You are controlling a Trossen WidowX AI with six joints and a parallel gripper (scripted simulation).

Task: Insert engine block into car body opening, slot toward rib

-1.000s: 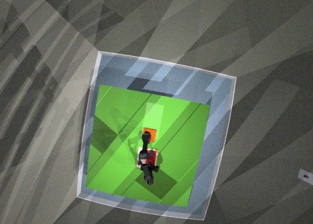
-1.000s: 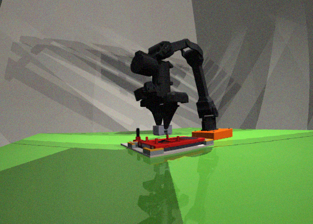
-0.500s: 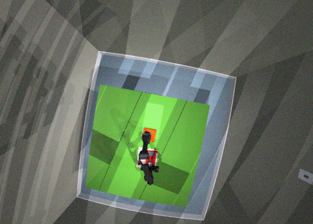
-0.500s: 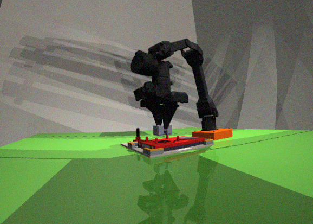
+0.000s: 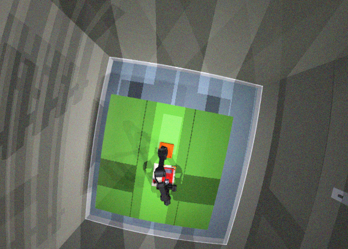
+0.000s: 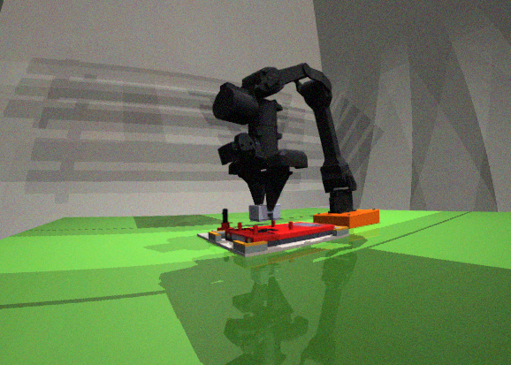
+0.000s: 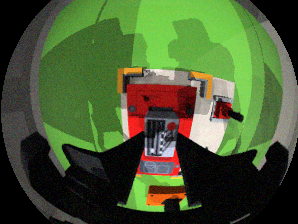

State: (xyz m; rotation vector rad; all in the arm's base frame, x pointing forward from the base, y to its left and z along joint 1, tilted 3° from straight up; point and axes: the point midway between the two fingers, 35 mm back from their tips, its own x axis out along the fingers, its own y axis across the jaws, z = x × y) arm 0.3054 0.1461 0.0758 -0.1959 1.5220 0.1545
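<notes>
Now: gripper tip 10 mm above the grey engine block.
</notes>
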